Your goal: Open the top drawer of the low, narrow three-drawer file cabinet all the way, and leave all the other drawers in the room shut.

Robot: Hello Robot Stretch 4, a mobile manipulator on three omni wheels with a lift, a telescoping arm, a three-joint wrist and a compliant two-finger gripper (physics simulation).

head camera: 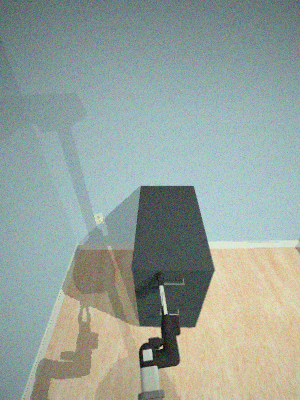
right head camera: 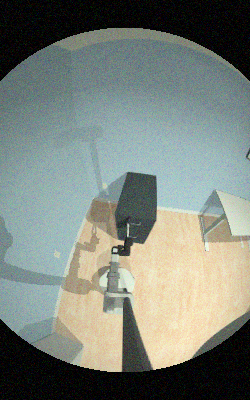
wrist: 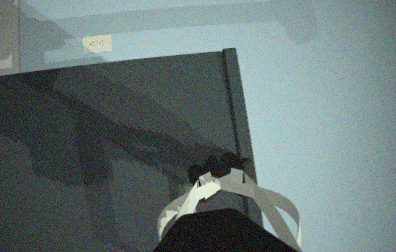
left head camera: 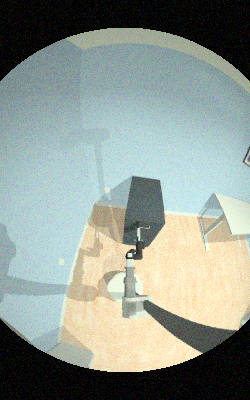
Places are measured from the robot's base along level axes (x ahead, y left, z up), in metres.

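Pixels of known places: gripper, fingertip midpoint: (head camera: pixel 159 273) (right head camera: pixel 128 217) (wrist: pixel 223 167) (left head camera: pixel 137 221).
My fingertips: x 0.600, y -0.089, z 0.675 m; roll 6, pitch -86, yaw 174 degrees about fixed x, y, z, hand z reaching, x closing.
For each thing: its top centre in the pictures, then the offset to it from my fingertips. "pt": a spot on its surface instead. Level surfaces: height alone.
- top drawer's thin light handle at a spot on its surface: (head camera: pixel 176 283) pt 0.075 m right, 0.039 m back, 0.035 m down
- second handle at a spot on its surface: (head camera: pixel 173 314) pt 0.080 m right, 0.043 m back, 0.378 m down
- wall outlet at its top centre: (wrist: pixel 111 42) (head camera: pixel 97 213) 0.391 m left, 0.745 m ahead, 0.246 m down
- white table at its surface level: 0.017 m up
The low dark three-drawer file cabinet (head camera: pixel 171 228) (left head camera: pixel 146 199) (right head camera: pixel 137 193) (wrist: pixel 144 96) stands against the blue back wall near the room's left corner. Its drawer fronts look flush with the body. The top drawer's thin light handle (head camera: pixel 176 283) runs across the upper front. My gripper (head camera: pixel 160 276) (left head camera: pixel 137 224) (right head camera: pixel 128 221) (wrist: pixel 223 167) reaches the left end of that handle at the cabinet's top front edge. In the wrist view the two dark finger pads are drawn together there and hide the bar between them.
A second handle (head camera: pixel 173 314) shows lower on the cabinet front. A wall outlet (head camera: pixel 98 218) (wrist: pixel 97 43) sits left of the cabinet. A white table (left head camera: pixel 235 211) (right head camera: pixel 235 211) stands to the right. The left wall runs close beside my base (left head camera: pixel 117 286).
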